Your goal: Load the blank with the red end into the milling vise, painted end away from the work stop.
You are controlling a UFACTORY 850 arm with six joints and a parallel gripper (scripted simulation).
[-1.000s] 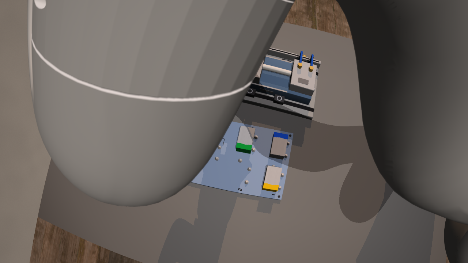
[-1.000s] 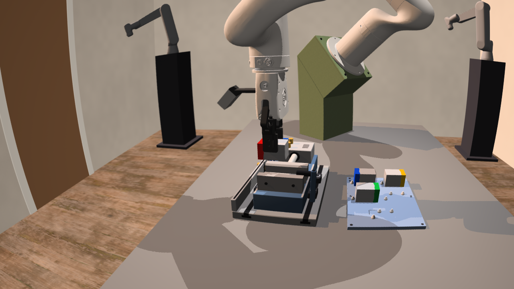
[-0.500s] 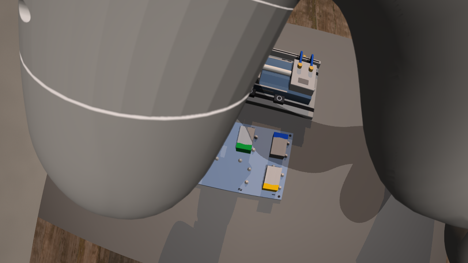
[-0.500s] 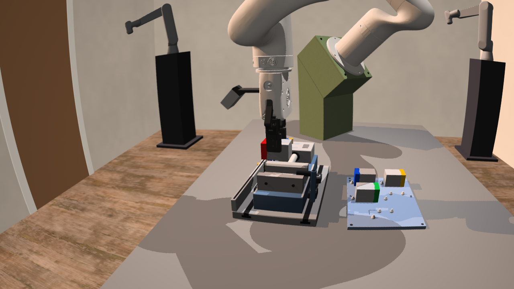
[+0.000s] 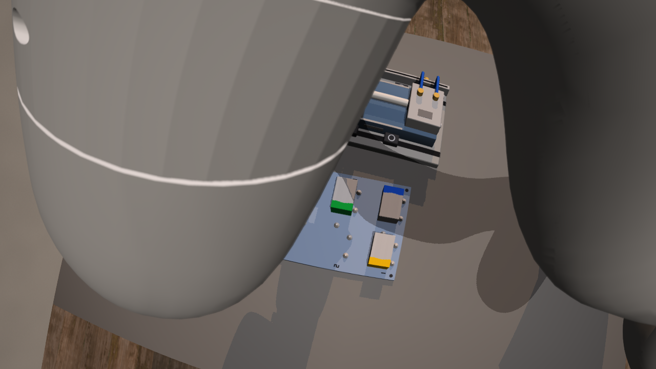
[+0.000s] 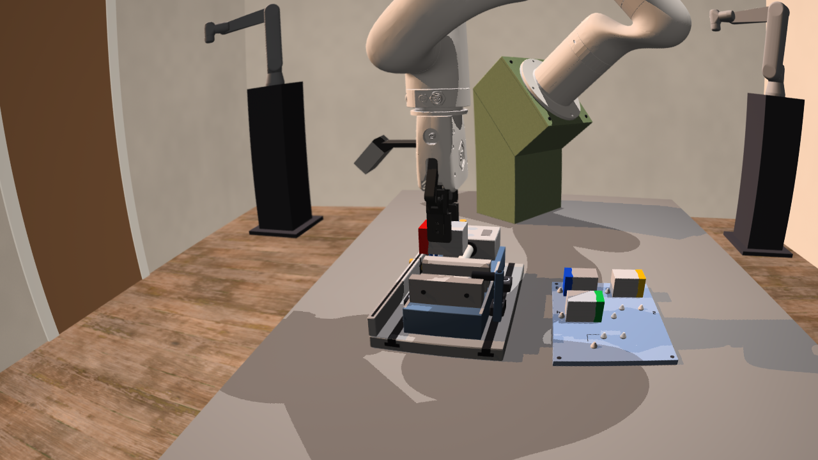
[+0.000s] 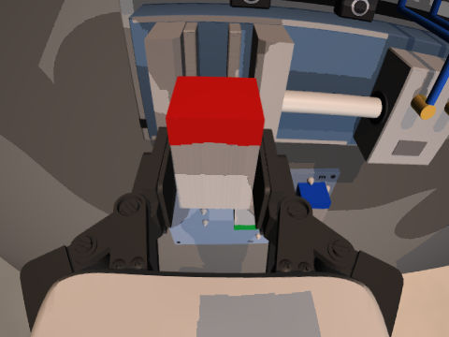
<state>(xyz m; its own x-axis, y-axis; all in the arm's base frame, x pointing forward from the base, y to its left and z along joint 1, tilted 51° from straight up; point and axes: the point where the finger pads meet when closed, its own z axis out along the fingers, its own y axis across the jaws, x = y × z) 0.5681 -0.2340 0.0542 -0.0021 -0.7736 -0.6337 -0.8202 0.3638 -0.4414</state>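
Right now my hand is 90 mm above the fixed jaw, 30 mm short of it and 10 mm to the right of it. The rest, counted from my hand: red-ended blank (20 mm below); moving jaw (90 mm below, 30 mm behind, 10 mm to the left); ram rod (90 mm below, 90 mm behind, 10 mm to the left).
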